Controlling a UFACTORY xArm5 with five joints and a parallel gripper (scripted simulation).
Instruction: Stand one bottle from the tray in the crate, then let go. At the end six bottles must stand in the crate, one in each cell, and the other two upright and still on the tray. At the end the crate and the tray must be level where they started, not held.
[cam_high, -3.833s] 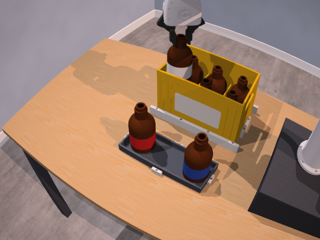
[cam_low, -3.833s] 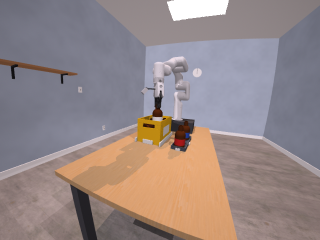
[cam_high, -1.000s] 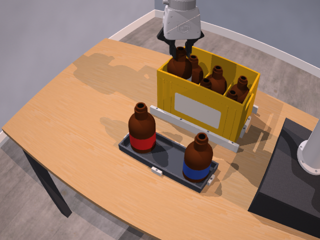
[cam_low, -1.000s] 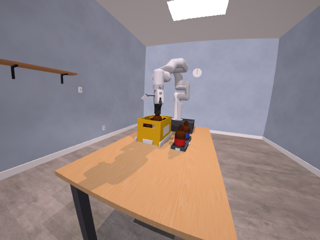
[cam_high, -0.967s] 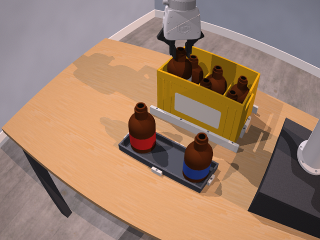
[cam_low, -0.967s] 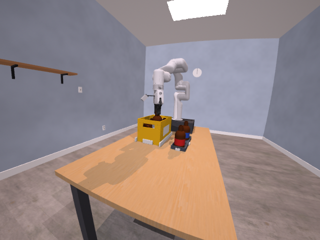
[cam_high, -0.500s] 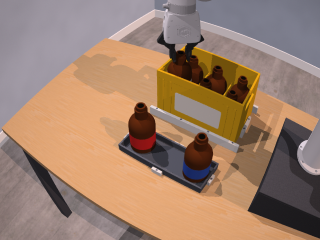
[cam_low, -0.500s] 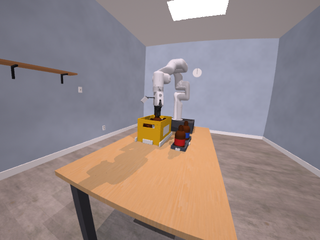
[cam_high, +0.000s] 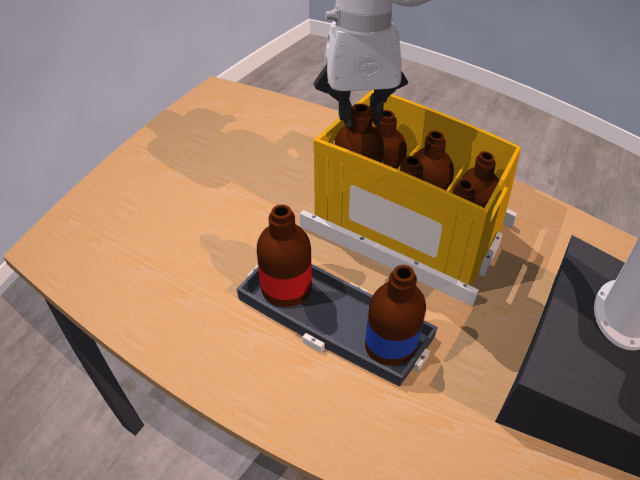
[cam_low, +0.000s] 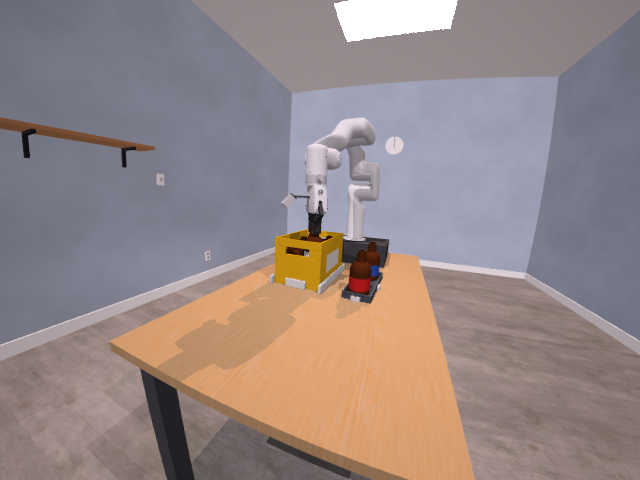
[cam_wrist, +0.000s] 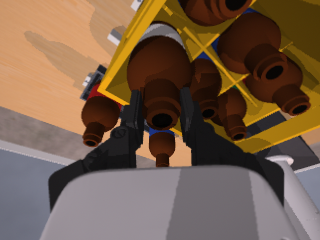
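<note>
My hand is 8 cm past the yellow crate, 6 cm to the left of it and 14 cm above it. Round my hand: grey tray (10 cm behind, 17 cm to the left, 21 cm below).
</note>
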